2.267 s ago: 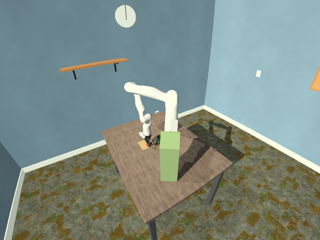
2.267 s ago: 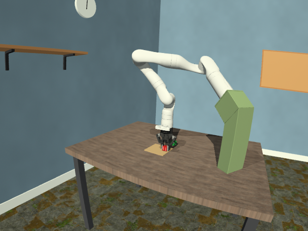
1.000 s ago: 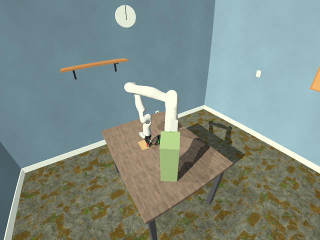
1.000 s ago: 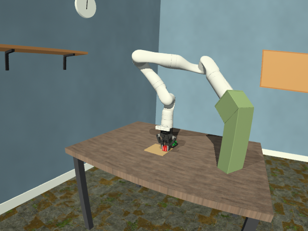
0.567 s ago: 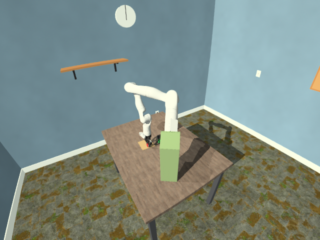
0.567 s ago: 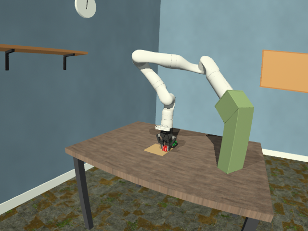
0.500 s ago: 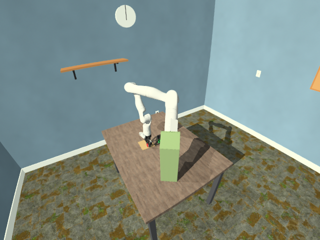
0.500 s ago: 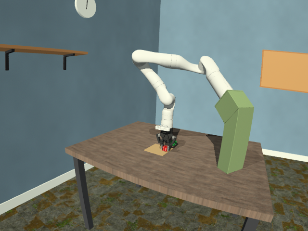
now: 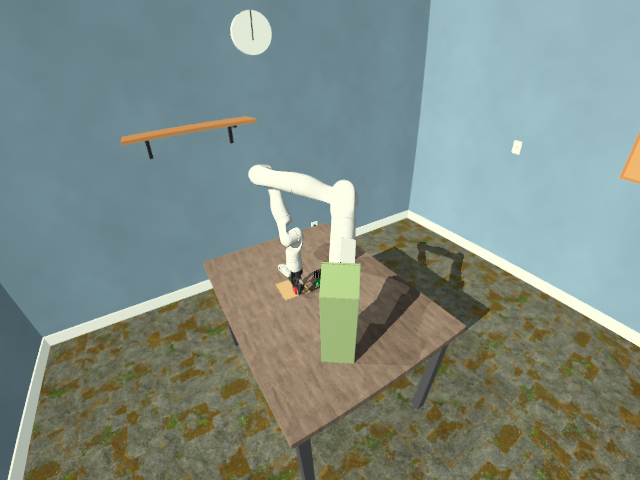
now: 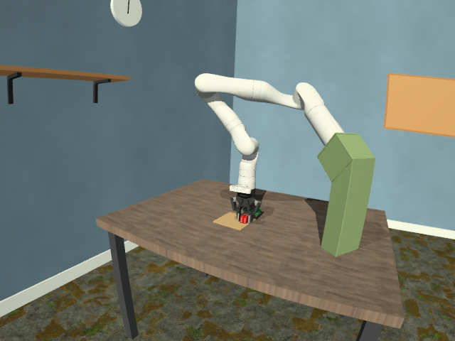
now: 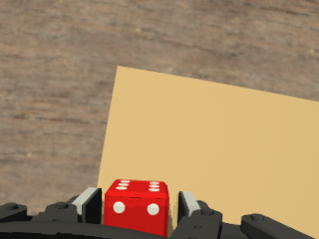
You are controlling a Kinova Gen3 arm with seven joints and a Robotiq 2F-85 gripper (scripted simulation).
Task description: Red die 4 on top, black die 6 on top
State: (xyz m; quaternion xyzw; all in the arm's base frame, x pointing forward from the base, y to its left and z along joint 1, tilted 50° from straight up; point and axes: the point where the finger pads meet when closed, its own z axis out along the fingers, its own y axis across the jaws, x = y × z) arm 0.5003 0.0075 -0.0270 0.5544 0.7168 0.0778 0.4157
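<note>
Now: the red die 1 cm below my hand. The rest, counted from my hand: black die (6 cm ahead, 16 cm to the right, 1 cm below); tan mat (4 cm ahead, 2 cm below); green die (1 cm behind, 13 cm to the right, 1 cm below).
</note>
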